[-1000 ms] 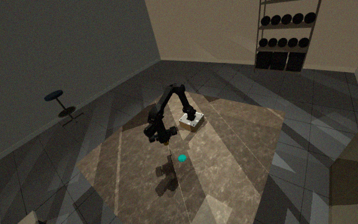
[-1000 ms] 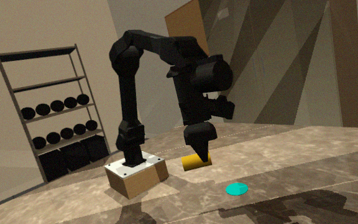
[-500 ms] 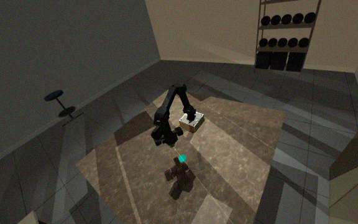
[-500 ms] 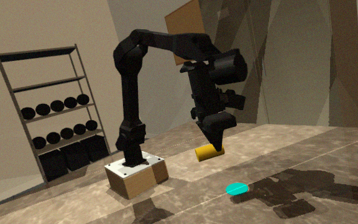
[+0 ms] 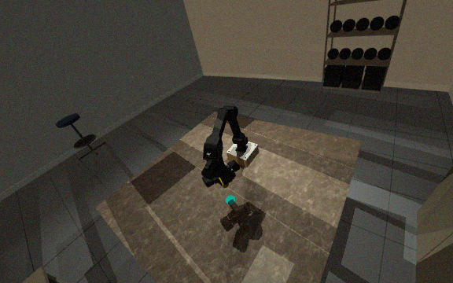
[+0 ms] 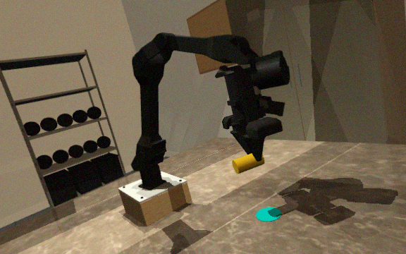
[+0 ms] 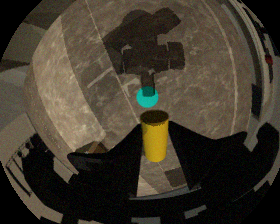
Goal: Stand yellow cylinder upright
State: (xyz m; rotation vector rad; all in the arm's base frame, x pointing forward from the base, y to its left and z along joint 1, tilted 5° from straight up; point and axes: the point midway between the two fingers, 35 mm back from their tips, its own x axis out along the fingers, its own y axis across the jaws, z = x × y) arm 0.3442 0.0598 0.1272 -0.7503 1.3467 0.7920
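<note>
The cyan circle lies 14 cm below my gripper tip. The rest, counted from my gripper tip: yellow tall cylinder: 1 cm behind, 2 cm to the right.
</note>
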